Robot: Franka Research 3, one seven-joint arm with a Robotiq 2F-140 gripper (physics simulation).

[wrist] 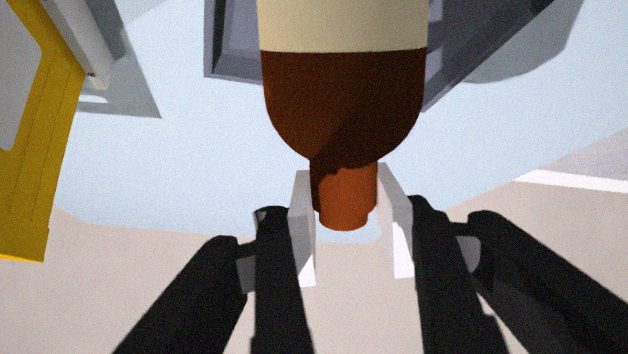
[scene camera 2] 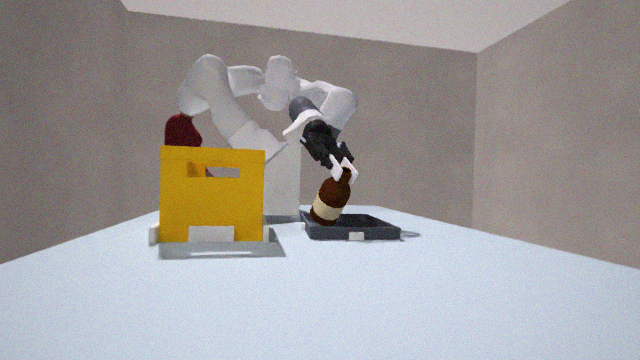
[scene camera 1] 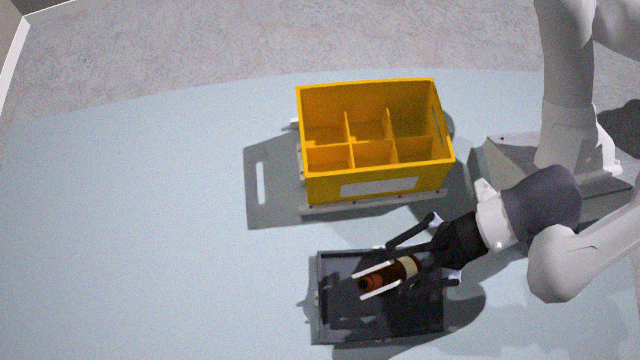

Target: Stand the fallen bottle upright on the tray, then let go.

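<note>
A brown bottle (scene camera 1: pixel 389 274) (scene camera 2: pixel 334 195) (wrist: pixel 345 90) with a cream label is tilted, its neck up and leaning to the right in the scene camera 2 view. Its base is low over or on the dark grey tray (scene camera 1: pixel 320 300) (scene camera 2: pixel 350 233) (wrist: pixel 232 78); whether it touches the tray floor is hidden behind the tray's wall. My gripper (scene camera 1: pixel 376 281) (scene camera 2: pixel 345 170) (wrist: pixel 343 192) is shut on the bottle's neck, with one white fingertip on each side of it. In the wrist view the bottle's mouth points toward the camera's lower side and the base is out of the frame.
A yellow crate (scene camera 1: pixel 380 167) (scene camera 2: pixel 212 200) (wrist: pixel 30 200) with compartments stands beside the tray, behind it in the scene camera 1 view, with pale strips along its base. The arm's base stands to the right of the crate there. A dark red figure (scene camera 2: pixel 181 131) shows behind the crate.
</note>
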